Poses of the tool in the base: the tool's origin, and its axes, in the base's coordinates. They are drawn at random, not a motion.
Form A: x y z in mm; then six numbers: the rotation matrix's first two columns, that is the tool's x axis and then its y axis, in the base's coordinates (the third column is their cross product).
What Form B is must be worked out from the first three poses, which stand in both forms.
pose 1, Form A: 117.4, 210.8, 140.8, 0.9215, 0.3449, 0.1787, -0.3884, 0.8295, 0.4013
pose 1, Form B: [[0.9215, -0.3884, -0.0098, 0.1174], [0.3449, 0.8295, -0.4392, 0.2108], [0.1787, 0.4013, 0.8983, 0.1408], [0, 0, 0, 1]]
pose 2, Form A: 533.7, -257.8, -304.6, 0.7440, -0.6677, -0.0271, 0.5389, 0.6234, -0.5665
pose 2, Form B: [[0.7440, 0.5389, 0.3951, 0.5337], [-0.6677, 0.6234, 0.4069, -0.2578], [-0.0271, -0.5665, 0.8236, -0.3046], [0, 0, 0, 1]]
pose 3, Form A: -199.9, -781.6, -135.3, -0.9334, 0.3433, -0.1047, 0.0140, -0.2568, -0.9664
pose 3, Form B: [[-0.9334, 0.0140, -0.3587, -0.1999], [0.3433, -0.2568, -0.9035, -0.7816], [-0.1047, -0.9664, 0.2349, -0.1353], [0, 0, 0, 1]]
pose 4, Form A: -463.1, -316.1, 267.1, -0.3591, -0.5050, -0.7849, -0.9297, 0.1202, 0.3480
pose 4, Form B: [[-0.3591, -0.9297, -0.0814, -0.4631], [-0.5050, 0.1202, 0.8547, -0.3161], [-0.7849, 0.3480, -0.5127, 0.2671], [0, 0, 0, 1]]
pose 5, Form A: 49.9, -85.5, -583.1, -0.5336, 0.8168, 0.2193, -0.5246, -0.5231, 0.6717
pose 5, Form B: [[-0.5336, -0.5246, 0.6634, 0.0499], [0.8168, -0.5231, 0.2434, -0.0855], [0.2193, 0.6717, 0.7076, -0.5831], [0, 0, 0, 1]]
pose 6, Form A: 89.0, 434.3, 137.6, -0.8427, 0.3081, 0.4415, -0.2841, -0.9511, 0.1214
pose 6, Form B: [[-0.8427, -0.2841, 0.4573, 0.0890], [0.3081, -0.9511, -0.0231, 0.4343], [0.4415, 0.1214, 0.8890, 0.1376], [0, 0, 0, 1]]
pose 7, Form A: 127.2, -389.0, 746.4, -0.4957, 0.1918, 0.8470, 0.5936, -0.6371, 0.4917
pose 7, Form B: [[-0.4957, 0.5936, 0.6339, 0.1272], [0.1918, -0.6371, 0.7465, -0.3890], [0.8470, 0.4917, 0.2020, 0.7464], [0, 0, 0, 1]]
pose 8, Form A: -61.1, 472.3, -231.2, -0.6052, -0.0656, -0.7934, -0.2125, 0.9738, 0.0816
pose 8, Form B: [[-0.6052, -0.2125, 0.7673, -0.0611], [-0.0656, 0.9738, 0.2180, 0.4723], [-0.7934, 0.0816, -0.6033, -0.2312], [0, 0, 0, 1]]
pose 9, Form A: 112.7, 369.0, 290.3, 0.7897, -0.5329, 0.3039, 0.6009, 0.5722, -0.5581
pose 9, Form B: [[0.7897, 0.6009, 0.1235, 0.1127], [-0.5329, 0.5722, 0.6233, 0.3690], [0.3039, -0.5581, 0.7721, 0.2903], [0, 0, 0, 1]]
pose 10, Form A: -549.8, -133.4, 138.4, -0.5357, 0.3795, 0.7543, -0.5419, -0.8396, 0.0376
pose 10, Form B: [[-0.5357, -0.5419, 0.6476, -0.5498], [0.3795, -0.8396, -0.3886, -0.1334], [0.7543, 0.0376, 0.6554, 0.1384], [0, 0, 0, 1]]
